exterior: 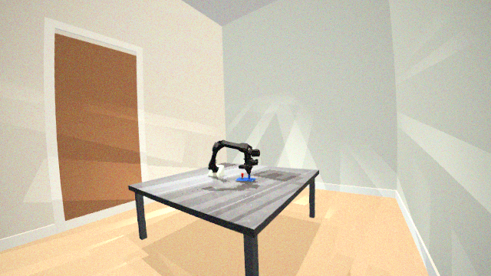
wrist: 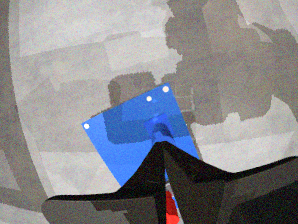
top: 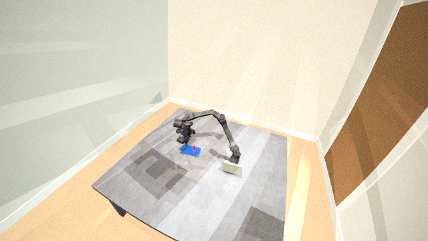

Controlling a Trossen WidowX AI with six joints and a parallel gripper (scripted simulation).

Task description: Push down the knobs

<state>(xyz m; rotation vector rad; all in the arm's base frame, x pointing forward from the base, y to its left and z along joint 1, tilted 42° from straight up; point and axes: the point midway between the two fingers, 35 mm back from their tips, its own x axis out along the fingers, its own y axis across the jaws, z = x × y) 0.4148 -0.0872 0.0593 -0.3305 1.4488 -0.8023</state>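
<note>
Right now the blue knob is 10 mm below my gripper tip. The rest, counted from my gripper tip: red knob: 80 mm behind, 20 mm to the left, 10 mm below.
</note>
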